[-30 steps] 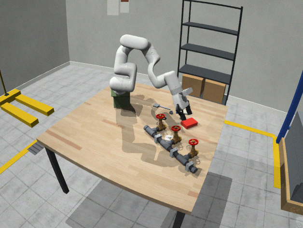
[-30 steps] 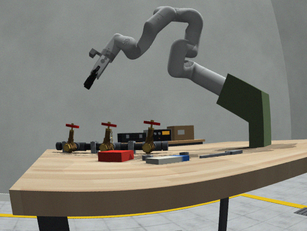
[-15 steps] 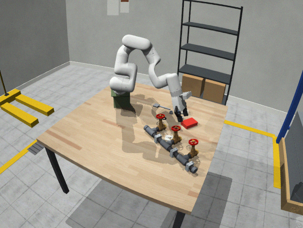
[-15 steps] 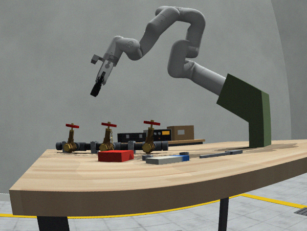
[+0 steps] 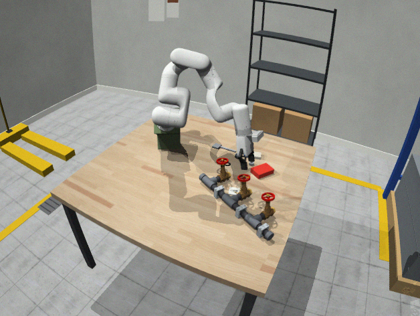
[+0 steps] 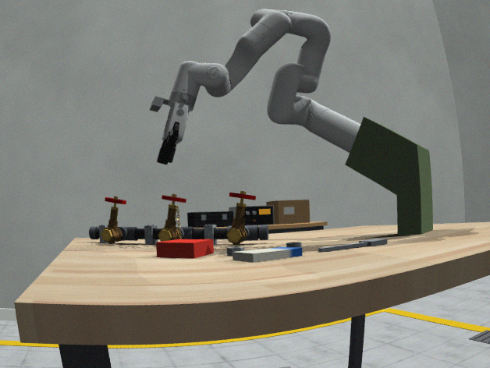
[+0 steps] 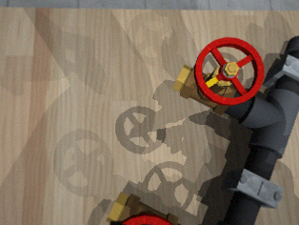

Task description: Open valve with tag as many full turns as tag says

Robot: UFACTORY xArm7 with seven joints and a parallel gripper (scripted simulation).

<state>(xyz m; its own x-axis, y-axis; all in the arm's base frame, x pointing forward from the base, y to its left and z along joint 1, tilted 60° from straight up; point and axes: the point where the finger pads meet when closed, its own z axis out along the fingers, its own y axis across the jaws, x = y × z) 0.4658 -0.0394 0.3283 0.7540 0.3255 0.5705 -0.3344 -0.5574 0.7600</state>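
Right now the white tag is 60 mm behind my hand, 70 mm to the left of it and 230 mm below it. Also, from my hand: red block 100 mm ahead, 270 mm to the left, 220 mm below; grey wrench 170 mm behind, 500 mm to the left, 230 mm below; blue flat tool 30 mm ahead, 450 mm to the left, 230 mm below.
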